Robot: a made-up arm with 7 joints. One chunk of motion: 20 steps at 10 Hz.
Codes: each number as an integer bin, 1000 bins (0 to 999) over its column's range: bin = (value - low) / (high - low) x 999, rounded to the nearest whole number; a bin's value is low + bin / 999 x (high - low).
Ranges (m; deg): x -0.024..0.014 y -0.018..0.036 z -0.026..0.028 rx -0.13..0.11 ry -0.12..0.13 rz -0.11..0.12
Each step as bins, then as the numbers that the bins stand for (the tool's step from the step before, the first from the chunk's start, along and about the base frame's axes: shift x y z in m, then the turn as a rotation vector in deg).
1 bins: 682 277 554 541 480 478
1 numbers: 0.00194 -0.00303 0.00395 0.000 0.000 0.000
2 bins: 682 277 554 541 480 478
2 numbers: 0.00194 -0.00303 0.00395 0.000 0.000 0.000
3 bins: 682 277 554 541 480 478
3 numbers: 0.00194 -0.00303 0.00395 0.000 0.000 0.000
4 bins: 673 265 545 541 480 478
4 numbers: 0.00160 -0.00368 0.00346 0.000 0.000 0.000
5 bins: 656 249 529 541 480 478
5 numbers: 0.00095 -0.00454 0.00259 0.000 0.000 0.000
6 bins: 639 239 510 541 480 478
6 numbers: 0.00031 -0.00508 0.00157 0.000 0.000 0.000
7 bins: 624 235 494 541 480 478
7 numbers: -0.00026 -0.00530 0.00070 0.000 0.000 0.000
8 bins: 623 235 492 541 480 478
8 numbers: -0.00030 -0.00530 0.00059 0.000 0.000 0.000
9 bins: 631 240 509 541 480 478
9 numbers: 0.00000 -0.00503 0.00151 0.000 0.000 0.000
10 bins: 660 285 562 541 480 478
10 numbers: 0.00111 -0.00259 0.00438 0.000 0.000 0.000
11 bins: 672 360 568 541 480 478
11 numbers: 0.00156 0.00146 0.00470 0.000 0.000 0.000
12 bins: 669 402 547 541 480 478
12 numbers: 0.00145 0.00373 0.00357 0.000 0.000 0.000
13 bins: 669 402 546 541 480 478
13 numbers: 0.00145 0.00373 0.00351 0.000 0.000 0.000
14 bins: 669 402 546 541 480 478
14 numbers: 0.00145 0.00373 0.00351 0.000 0.000 0.000
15 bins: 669 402 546 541 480 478
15 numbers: 0.00145 0.00373 0.00351 0.000 0.000 0.000
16 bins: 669 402 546 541 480 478
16 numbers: 0.00145 0.00373 0.00351 0.000 0.000 0.000
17 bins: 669 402 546 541 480 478
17 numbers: 0.00145 0.00373 0.00351 0.000 0.000 0.000
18 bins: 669 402 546 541 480 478
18 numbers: 0.00145 0.00373 0.00351 0.000 0.000 0.000
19 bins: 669 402 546 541 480 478
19 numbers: 0.00145 0.00373 0.00351 0.000 0.000 0.000
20 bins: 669 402 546 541 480 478
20 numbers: 0.00145 0.00373 0.00351 0.000 0.000 0.000
